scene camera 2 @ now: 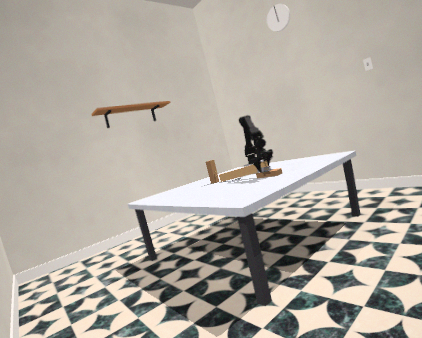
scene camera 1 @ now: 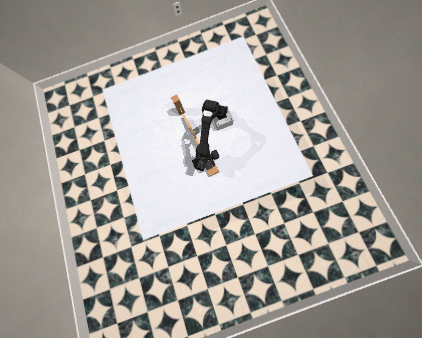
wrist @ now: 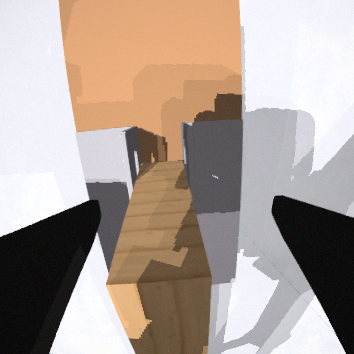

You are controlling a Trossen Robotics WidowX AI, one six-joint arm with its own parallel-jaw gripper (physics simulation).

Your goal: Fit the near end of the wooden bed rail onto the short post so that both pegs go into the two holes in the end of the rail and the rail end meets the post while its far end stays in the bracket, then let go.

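Frame: origin at the arm's base, x left, y back, z up, level; metres.
Seen in the pictures: gripper, fingertip midpoint: (scene camera 2: 264, 170) (wrist: 187, 206); arm's base, link origin: (scene camera 1: 221, 115).
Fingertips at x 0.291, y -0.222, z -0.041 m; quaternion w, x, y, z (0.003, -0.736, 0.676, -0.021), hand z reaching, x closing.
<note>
Pixels of each thing's top centre, then the offset from my fingertips to it. "pt": a spot on its surface instead. Level surfaces: height alone.
- upright wooden post, surface spot: (scene camera 2: 212, 171) pt dx -0.456, dy -0.075, dz +0.055 m
- bracket, surface spot: (wrist: 215, 165) pt dx +0.022, dy -0.012, dz -0.001 m
- orange-brown block, top centre: (wrist: 162, 162) (scene camera 2: 268, 170) (scene camera 1: 209, 164) dx +0.021, dy +0.014, dz -0.003 m
- white table top, surface height: dz -0.039 m
The wooden bed rail (scene camera 1: 189, 126) (scene camera 2: 239, 173) (wrist: 175, 315) slopes from low beside the upright wooden post (scene camera 1: 178, 104) (scene camera 2: 212, 171) to a raised end at the bracket. In the wrist view, this raised end lies between the grey plates of the bracket (wrist: 215, 165), which stands at an orange-brown block (scene camera 1: 213, 171) (scene camera 2: 272, 173) (wrist: 150, 40). My gripper (scene camera 2: 263, 169) (wrist: 187, 206) is open and empty, close to the bracket end, with one finger on each side of the rail in the wrist view. The pegs and holes do not show; how deep the rail sits in the bracket is unclear.
The white table top (scene camera 1: 145, 210) (scene camera 2: 185, 200) carries all these parts. The arm's grey base (scene camera 1: 224, 121) stands to one side of the rail, and the black arm (scene camera 1: 205, 132) hides part of it. A wall shelf (scene camera 2: 131, 108) hangs behind the table.
</note>
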